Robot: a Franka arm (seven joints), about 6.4 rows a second.
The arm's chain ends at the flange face. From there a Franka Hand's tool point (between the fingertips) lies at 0.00 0.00 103.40 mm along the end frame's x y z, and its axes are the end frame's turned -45 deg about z.
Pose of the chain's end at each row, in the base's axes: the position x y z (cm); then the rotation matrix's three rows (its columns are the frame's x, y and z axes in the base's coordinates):
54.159, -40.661, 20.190; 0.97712, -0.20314, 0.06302; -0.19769, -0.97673, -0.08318; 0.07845, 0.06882, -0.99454
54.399, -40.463, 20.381; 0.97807, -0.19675, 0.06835; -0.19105, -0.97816, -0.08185; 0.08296, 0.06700, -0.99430
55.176, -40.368, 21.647; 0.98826, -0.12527, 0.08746; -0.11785, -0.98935, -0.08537; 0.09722, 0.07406, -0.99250
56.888, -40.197, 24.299; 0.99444, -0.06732, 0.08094; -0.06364, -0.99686, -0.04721; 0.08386, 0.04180, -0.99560
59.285, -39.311, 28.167; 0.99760, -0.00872, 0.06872; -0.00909, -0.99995, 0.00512; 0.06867, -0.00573, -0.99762
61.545, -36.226, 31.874; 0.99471, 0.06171, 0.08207; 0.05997, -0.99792, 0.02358; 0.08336, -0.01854, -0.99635
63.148, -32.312, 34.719; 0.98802, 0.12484, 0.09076; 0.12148, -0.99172, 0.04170; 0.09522, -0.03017, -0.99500
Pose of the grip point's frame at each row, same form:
54.811, -41.521, 9.906; 0.83457, 0.54729, 0.06302; 0.55086, -0.83044, -0.08318; 0.00681, 0.10414, -0.99454
55.106, -41.309, 10.100; 0.83072, 0.55248, 0.06835; 0.55657, -0.82676, -0.08185; 0.01129, 0.10604, -0.99430
56.080, -41.251, 11.385; 0.78738, 0.61023, 0.08746; 0.61624, -0.78291, -0.08537; 0.01638, 0.12111, -0.99250
57.725, -40.685, 14.004; 0.75078, 0.65557, 0.08094; 0.65989, -0.74989, -0.04721; 0.02974, 0.08886, -0.99560
59.996, -39.258, 17.852; 0.71158, 0.69924, 0.06872; 0.70064, -0.71350, 0.00512; 0.05261, 0.04451, -0.99762
62.394, -35.982, 21.572; 0.65973, 0.74700, 0.08207; 0.74804, -0.66323, 0.02358; 0.07205, 0.04583, -0.99635
64.086, -31.881, 24.431; 0.61036, 0.78691, 0.09076; 0.78715, -0.61535, 0.04170; 0.08866, 0.04600, -0.99500

